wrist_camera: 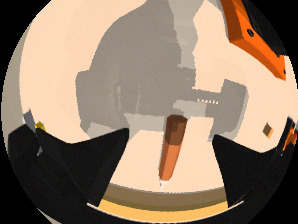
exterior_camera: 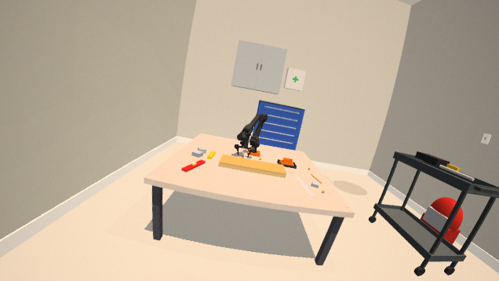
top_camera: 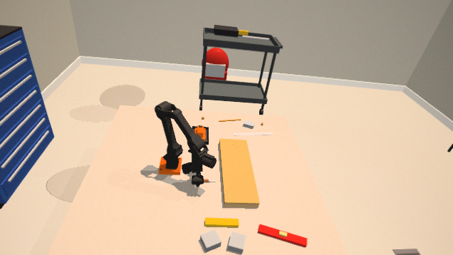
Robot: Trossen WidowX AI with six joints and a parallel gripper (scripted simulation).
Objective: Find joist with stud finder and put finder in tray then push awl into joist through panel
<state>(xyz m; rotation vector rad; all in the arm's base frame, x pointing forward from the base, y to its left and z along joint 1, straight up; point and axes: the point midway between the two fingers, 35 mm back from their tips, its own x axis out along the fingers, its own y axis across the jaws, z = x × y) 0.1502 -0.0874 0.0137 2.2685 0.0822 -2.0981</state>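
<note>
Now: the awl 50 mm ahead of my gripper tip. Round my gripper tip: dark tray: 10 mm behind, 410 mm to the left, 10 mm above; then yellow bar: 130 mm ahead, 260 mm to the right; then stud finder: 10 mm behind, 430 mm to the left, 40 mm above.
</note>
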